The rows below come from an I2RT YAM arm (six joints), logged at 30 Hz.
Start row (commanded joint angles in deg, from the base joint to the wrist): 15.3, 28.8, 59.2, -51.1, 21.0, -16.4
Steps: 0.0, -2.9, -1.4, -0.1, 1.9, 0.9; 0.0, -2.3, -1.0, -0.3, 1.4, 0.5; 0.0, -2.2, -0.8, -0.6, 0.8, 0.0; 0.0, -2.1, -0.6, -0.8, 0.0, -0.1; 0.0, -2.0, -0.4, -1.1, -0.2, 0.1; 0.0, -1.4, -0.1, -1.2, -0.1, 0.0; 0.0, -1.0, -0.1, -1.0, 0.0, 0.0; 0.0, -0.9, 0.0, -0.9, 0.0, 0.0; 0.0, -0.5, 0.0, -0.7, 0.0, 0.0; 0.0, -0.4, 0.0, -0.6, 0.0, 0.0; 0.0, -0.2, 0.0, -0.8, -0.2, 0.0; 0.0, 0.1, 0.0, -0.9, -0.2, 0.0; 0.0, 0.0, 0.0, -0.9, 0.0, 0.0; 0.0, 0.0, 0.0, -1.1, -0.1, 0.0; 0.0, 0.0, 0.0, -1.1, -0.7, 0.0; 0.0, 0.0, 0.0, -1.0, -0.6, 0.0; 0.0, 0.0, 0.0, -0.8, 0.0, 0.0; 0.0, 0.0, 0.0, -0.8, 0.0, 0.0; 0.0, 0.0, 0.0, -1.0, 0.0, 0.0; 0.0, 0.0, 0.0, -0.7, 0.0, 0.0; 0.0, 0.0, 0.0, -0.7, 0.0, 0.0
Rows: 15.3, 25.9, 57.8, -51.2, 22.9, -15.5; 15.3, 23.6, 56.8, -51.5, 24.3, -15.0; 15.3, 21.4, 56.0, -52.1, 25.1, -15.0; 15.3, 19.3, 55.4, -52.9, 25.1, -15.1; 15.3, 17.3, 55.0, -54.0, 24.9, -15.0; 15.3, 15.9, 54.9, -55.2, 24.8, -15.0; 15.3, 14.9, 54.8, -56.2, 24.8, -15.0; 15.3, 14.0, 54.8, -57.1, 24.8, -15.0; 15.3, 13.5, 54.8, -57.8, 24.8, -15.0; 15.3, 13.1, 54.8, -58.4, 24.8, -15.0; 15.3, 12.9, 54.8, -59.2, 24.6, -15.0; 15.3, 13.0, 54.8, -60.1, 24.4, -15.0; 15.3, 13.0, 54.8, -61.0, 24.4, -15.0; 15.3, 13.0, 54.8, -62.1, 24.3, -15.0; 15.3, 13.0, 54.8, -63.2, 23.6, -15.0; 15.3, 13.0, 54.8, -64.2, 23.0, -15.0; 15.3, 13.0, 54.8, -65.0, 23.0, -15.0; 15.3, 13.0, 54.8, -65.8, 23.0, -15.0; 15.3, 13.0, 54.8, -66.8, 23.0, -15.0; 15.3, 13.0, 54.8, -67.5, 23.0, -15.0; 15.3, 13.0, 54.8, -68.2, 23.0, -15.0
